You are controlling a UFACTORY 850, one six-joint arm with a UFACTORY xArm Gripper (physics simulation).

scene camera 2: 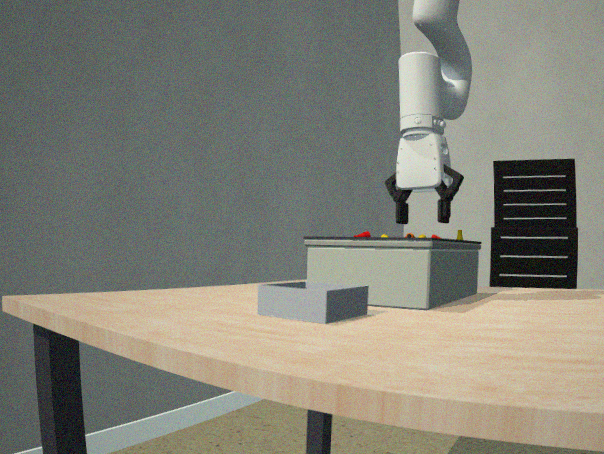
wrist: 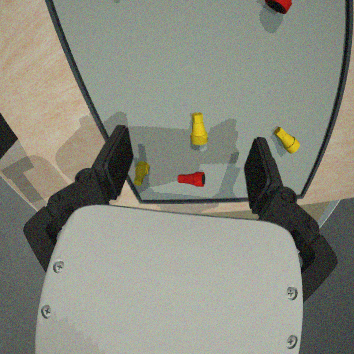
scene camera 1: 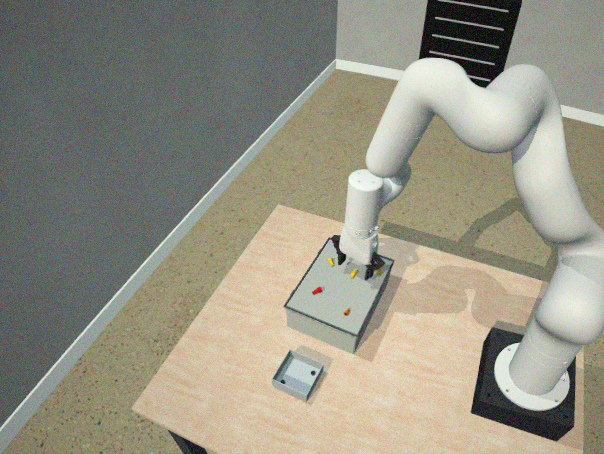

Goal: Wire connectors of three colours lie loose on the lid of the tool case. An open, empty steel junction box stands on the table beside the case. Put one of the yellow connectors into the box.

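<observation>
My gripper point(scene camera 1: 355, 268) point(scene camera 2: 423, 215) point(wrist: 189, 145) is open and empty, pointing down above the tool case point(scene camera 1: 334, 308) point(scene camera 2: 367, 275) point(wrist: 210, 60). One yellow connector point(scene camera 1: 354, 274) point(wrist: 199, 131) lies on the lid, between the fingers as seen in the wrist view. A second yellow connector point(scene camera 1: 331, 261) point(wrist: 287, 140) lies outside the right finger in the wrist view. A third point(scene camera 1: 379, 271) point(wrist: 141, 173) is beside the left finger there, partly hidden by a finger in scene camera 1. The steel junction box point(scene camera 1: 289, 390) point(scene camera 2: 292, 302) stands open and empty beside the case.
A large red connector point(scene camera 1: 317, 290) point(scene camera 2: 362, 234) point(wrist: 279, 5), an orange connector point(scene camera 1: 347, 312) and a small red connector point(wrist: 192, 179) also lie on the lid. The small red one is near the lid's edge. The arm's black base point(scene camera 1: 482, 395) stands on the table point(scene camera 1: 225, 380) point(scene camera 2: 450, 345).
</observation>
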